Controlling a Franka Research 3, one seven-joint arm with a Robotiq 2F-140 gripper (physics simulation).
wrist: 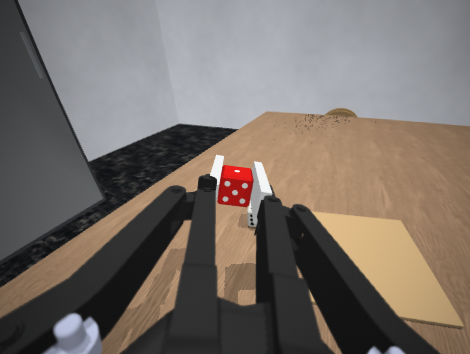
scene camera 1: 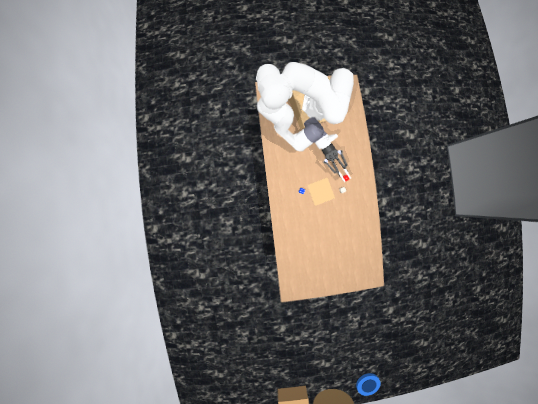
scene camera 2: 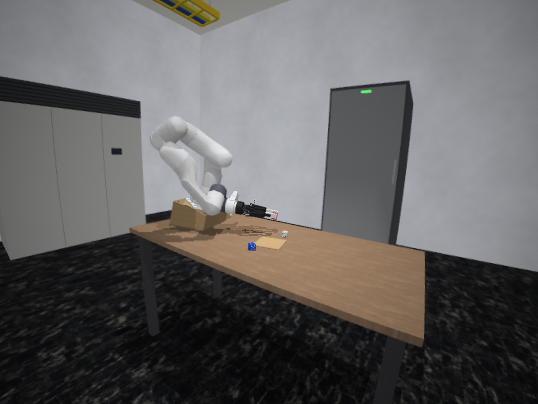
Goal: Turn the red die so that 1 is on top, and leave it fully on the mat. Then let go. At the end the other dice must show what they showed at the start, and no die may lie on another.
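Observation:
The red die (scene camera 1: 346, 178) (scene camera 2: 274, 215) (wrist: 235, 186) is between the white fingertips of my gripper (scene camera 1: 345, 176) (scene camera 2: 273, 215) (wrist: 236, 171), which is shut on it and lies nearly level above the table. In the wrist view its upper face shows one pip and the face toward the camera shows five. The tan mat (scene camera 1: 321, 192) (scene camera 2: 271, 243) (wrist: 385, 265) lies flat, lower and to the right in the wrist view. The white die (scene camera 1: 342, 190) (scene camera 2: 284, 233) (wrist: 252, 218) stands on the table beside the mat, partly hidden by a finger in the wrist view. The blue die (scene camera 1: 301, 190) (scene camera 2: 252, 246) stands on the mat's other side.
The wooden table (scene camera 1: 330, 250) (scene camera 2: 350, 270) (wrist: 350, 160) bears the arm's box-shaped base (scene camera 2: 187, 217) at one end. The table's long edge runs near the gripper's side. A tall dark cabinet (scene camera 1: 495, 175) (scene camera 2: 367, 165) (wrist: 40, 140) stands beyond the table.

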